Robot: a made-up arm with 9 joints.
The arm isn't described. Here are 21 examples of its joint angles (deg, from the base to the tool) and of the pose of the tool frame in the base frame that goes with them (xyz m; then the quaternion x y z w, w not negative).
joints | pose
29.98 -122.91 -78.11 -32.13 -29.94 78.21 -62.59 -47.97 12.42 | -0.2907 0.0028 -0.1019 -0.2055 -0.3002 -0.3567 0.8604
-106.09 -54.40 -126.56 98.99 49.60 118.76 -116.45 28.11 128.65 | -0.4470 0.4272 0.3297 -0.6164 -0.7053 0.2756 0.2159
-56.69 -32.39 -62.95 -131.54 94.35 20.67 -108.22 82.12 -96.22 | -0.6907 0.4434 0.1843 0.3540 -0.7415 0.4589 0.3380
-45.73 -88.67 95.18 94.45 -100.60 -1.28 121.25 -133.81 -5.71 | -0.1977 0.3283 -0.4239 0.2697 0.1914 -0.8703 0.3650
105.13 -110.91 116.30 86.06 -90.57 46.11 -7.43 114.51 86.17 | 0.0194 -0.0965 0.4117 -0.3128 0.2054 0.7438 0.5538
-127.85 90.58 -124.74 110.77 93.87 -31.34 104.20 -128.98 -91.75 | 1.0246 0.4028 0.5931 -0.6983 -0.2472 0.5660 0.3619
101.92 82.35 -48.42 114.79 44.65 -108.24 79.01 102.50 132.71 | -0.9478 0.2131 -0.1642 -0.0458 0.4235 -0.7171 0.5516
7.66 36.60 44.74 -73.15 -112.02 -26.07 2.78 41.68 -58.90 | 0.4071 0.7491 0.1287 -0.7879 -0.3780 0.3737 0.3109
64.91 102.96 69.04 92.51 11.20 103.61 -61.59 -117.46 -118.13 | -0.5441 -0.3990 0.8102 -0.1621 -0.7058 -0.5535 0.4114
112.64 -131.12 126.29 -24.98 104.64 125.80 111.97 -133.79 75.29 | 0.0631 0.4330 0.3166 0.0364 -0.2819 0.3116 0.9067
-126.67 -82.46 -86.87 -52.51 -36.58 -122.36 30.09 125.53 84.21 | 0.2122 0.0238 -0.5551 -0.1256 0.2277 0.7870 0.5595
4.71 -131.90 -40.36 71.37 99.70 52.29 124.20 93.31 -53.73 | 0.0100 0.1847 0.7621 0.5385 -0.3631 0.7425 0.1640
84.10 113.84 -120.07 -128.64 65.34 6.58 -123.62 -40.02 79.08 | -0.3500 0.2037 1.1473 0.0940 0.9776 -0.0811 0.1702
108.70 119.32 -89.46 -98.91 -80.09 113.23 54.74 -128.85 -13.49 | -0.2149 0.4231 0.6887 0.4602 -0.2006 0.0730 0.8618
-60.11 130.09 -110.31 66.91 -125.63 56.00 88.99 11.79 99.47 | -0.1120 0.0855 0.0075 -0.7397 0.1856 -0.4972 0.4137
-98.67 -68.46 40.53 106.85 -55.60 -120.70 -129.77 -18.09 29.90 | 0.2683 0.5157 -0.4570 -0.2465 -0.4954 -0.2983 0.7777
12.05 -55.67 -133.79 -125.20 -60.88 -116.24 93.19 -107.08 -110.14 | 0.0251 1.0617 0.6410 0.1752 -0.3665 0.2944 0.8651
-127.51 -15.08 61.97 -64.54 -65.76 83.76 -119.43 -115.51 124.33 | -0.4262 0.3153 0.6740 0.9537 -0.2571 0.1050 0.1155
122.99 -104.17 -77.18 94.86 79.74 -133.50 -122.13 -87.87 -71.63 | 0.2408 0.3582 -0.2395 0.4167 -0.7353 0.5236 0.1067
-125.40 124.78 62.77 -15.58 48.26 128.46 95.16 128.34 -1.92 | 0.2024 0.5064 -0.1853 0.6642 -0.0644 -0.4793 0.5700
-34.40 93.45 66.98 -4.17 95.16 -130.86 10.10 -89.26 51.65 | -0.2384 0.4480 -0.0493 0.6265 0.4129 -0.5083 0.4227
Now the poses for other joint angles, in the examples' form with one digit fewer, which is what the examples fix.
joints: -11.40 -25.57 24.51 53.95 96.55 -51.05 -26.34 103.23 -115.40
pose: 0.073 0.790 -0.029 -0.249 -0.544 -0.169 0.783
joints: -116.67 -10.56 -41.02 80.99 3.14 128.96 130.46 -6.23 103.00
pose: 0.129 0.248 0.772 -0.918 0.017 -0.120 0.377
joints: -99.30 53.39 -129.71 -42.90 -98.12 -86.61 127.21 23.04 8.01
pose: 0.089 0.426 -0.095 -0.214 0.796 -0.436 0.362
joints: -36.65 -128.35 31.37 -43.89 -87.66 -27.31 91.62 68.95 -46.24
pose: 0.165 0.087 0.038 0.422 0.449 -0.456 0.642
